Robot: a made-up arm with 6 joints. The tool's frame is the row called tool.
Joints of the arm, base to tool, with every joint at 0 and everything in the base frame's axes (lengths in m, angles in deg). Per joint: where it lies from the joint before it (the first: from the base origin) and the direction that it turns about. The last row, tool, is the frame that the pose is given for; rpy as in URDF.
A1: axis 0 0 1 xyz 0 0 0.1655
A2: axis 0.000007 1 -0.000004 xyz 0 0 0
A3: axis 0.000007 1 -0.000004 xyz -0.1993 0 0.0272
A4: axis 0.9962 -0.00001 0.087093 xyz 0.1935 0 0.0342
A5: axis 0.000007 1 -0.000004 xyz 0 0 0
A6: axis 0.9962 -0.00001 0.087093 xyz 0.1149 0 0.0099
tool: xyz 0 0 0 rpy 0 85 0
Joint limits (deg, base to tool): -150..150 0..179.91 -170..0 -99.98..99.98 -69.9..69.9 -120..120
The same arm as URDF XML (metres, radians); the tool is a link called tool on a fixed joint. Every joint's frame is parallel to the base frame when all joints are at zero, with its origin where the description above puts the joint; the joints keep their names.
<robot name="arm">
  <joint name="tool_fixed" type="fixed">
    <parent link="link6"/>
    <child link="tool"/>
    <origin xyz="0 0 0" rpy="0 1.4835 0"/>
  </joint>
  <joint name="A6" type="revolute">
    <parent link="link5"/>
    <child link="link6"/>
    <origin xyz="0.1149 0 0.0099"/>
    <axis xyz="0.9962 0 0.0871"/>
    <limit lower="-2.0944" upper="2.0944"/>
  </joint>
  <joint name="A5" type="revolute">
    <parent link="link4"/>
    <child link="link5"/>
    <origin xyz="0 0 0"/>
    <axis xyz="0 1 0"/>
    <limit lower="-1.22" upper="1.22"/>
  </joint>
  <joint name="A4" type="revolute">
    <parent link="link3"/>
    <child link="link4"/>
    <origin xyz="0.1935 0 0.0342"/>
    <axis xyz="0.9962 0 0.0871"/>
    <limit lower="-1.745" upper="1.745"/>
  </joint>
  <joint name="A3" type="revolute">
    <parent link="link2"/>
    <child link="link3"/>
    <origin xyz="-0.1993 0 0.0272"/>
    <axis xyz="0 1 0"/>
    <limit lower="-2.9671" upper="0"/>
  </joint>
  <joint name="A2" type="revolute">
    <parent link="link1"/>
    <child link="link2"/>
    <origin xyz="0 0 0"/>
    <axis xyz="0 1 0"/>
    <limit lower="0" upper="3.14"/>
  </joint>
  <joint name="A1" type="revolute">
    <parent link="base_link"/>
    <child link="link1"/>
    <origin xyz="0 0 0.1655"/>
    <axis xyz="0 0 1"/>
    <limit lower="-2.618" upper="2.618"/>
  </joint>
  <link name="base_link"/>
  <link name="link1"/>
  <link name="link2"/>
  <link name="link3"/>
  <link name="link4"/>
  <link name="link5"/>
  <link name="link6"/>
  <link name="tool"/>
</robot>

